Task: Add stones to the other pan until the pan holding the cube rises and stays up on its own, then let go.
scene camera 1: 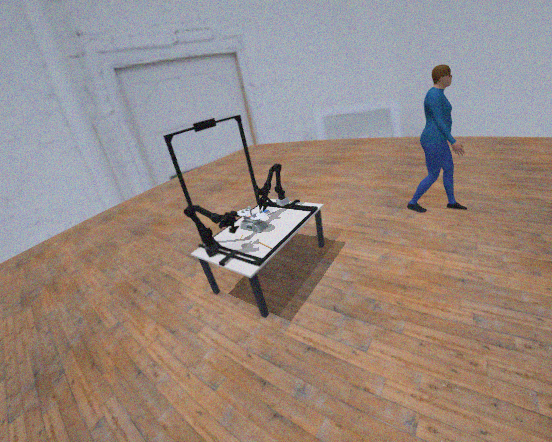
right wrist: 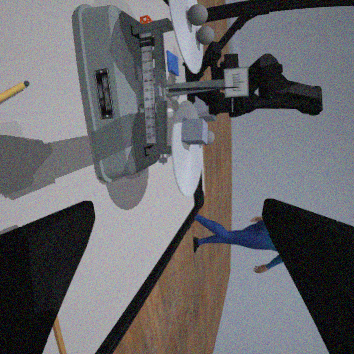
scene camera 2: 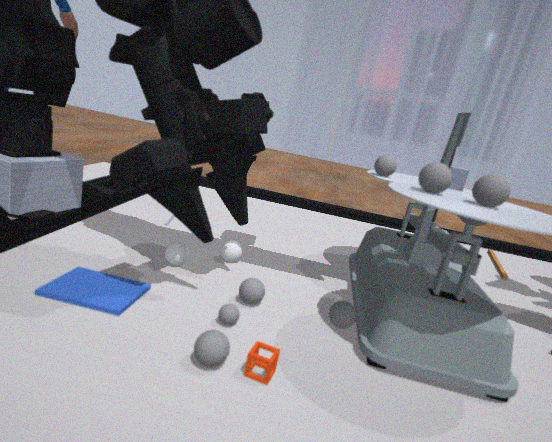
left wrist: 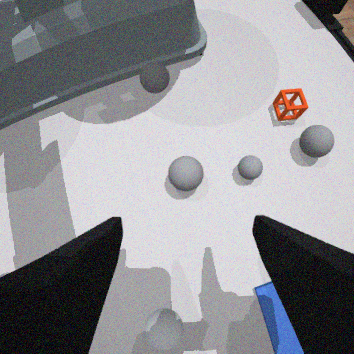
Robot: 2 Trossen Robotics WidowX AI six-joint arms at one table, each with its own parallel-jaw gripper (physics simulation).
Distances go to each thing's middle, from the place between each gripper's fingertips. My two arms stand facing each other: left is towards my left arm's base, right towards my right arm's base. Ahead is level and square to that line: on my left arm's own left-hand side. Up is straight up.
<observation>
Now: right hand 11 cm past the grey balance scale (scene camera 2: 419, 311), 21 cm to the right of it and 9 cm above it. From my right hand the other things lie so: blue flat pad (scene camera 2: 83, 287): 26 cm behind, 52 cm to the left, 21 cm below; then orange wire cube (scene camera 2: 269, 365): 30 cm behind, 35 cm to the left, 20 cm below.
I see my left gripper 210 mm to the left of the grey balance scale, 80 mm short of it and 50 mm below it. Round my left hand: blue flat pad (100 mm to the left, 70 mm behind, 60 mm below); then orange wire cube (120 mm behind, 80 mm to the right, 60 mm below).
</observation>
